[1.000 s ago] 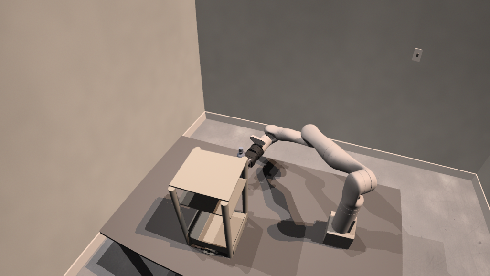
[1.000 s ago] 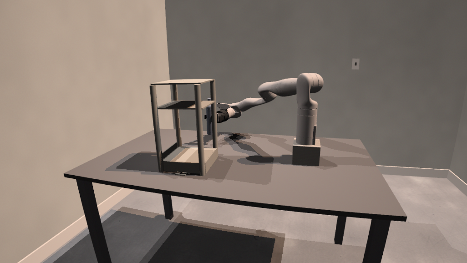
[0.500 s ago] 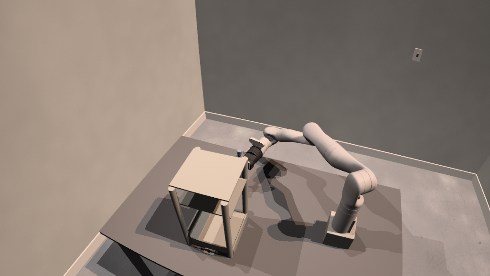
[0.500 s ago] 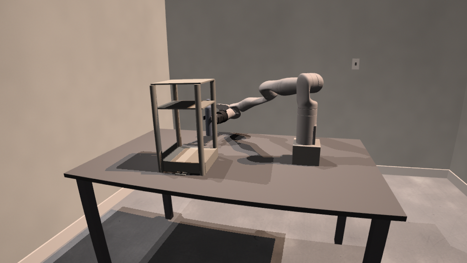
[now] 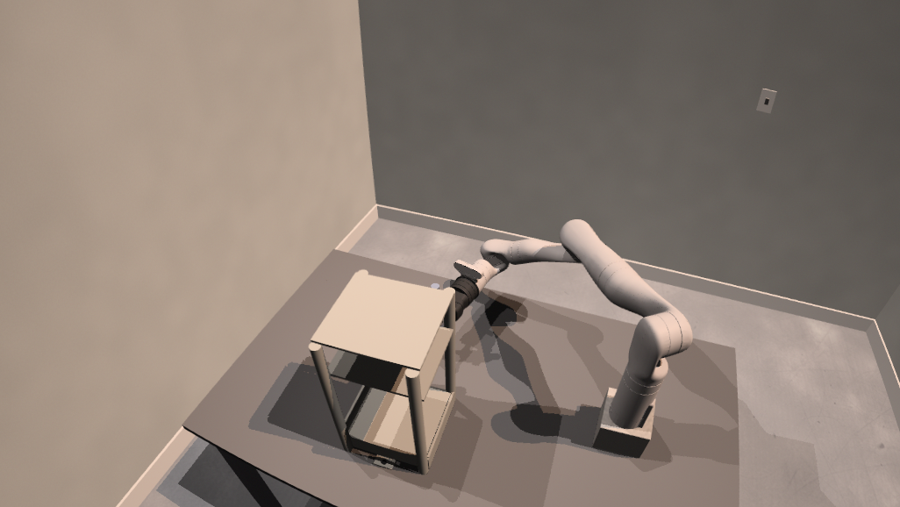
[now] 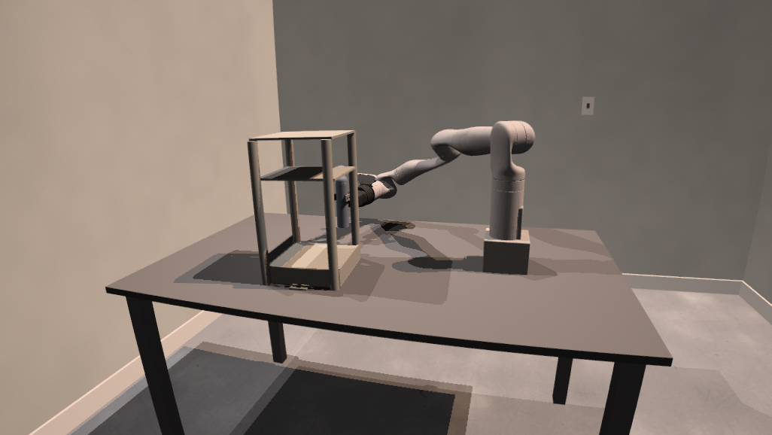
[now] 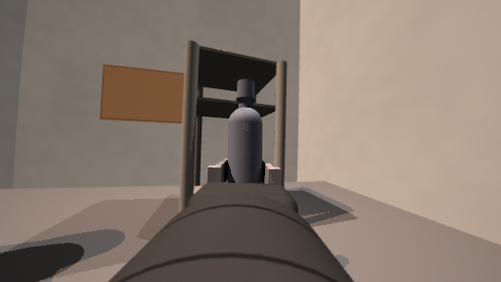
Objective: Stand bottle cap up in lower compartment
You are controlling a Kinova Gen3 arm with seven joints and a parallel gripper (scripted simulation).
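Right now my hand is 250 mm to the right of the shelving unit and 30 mm below it.
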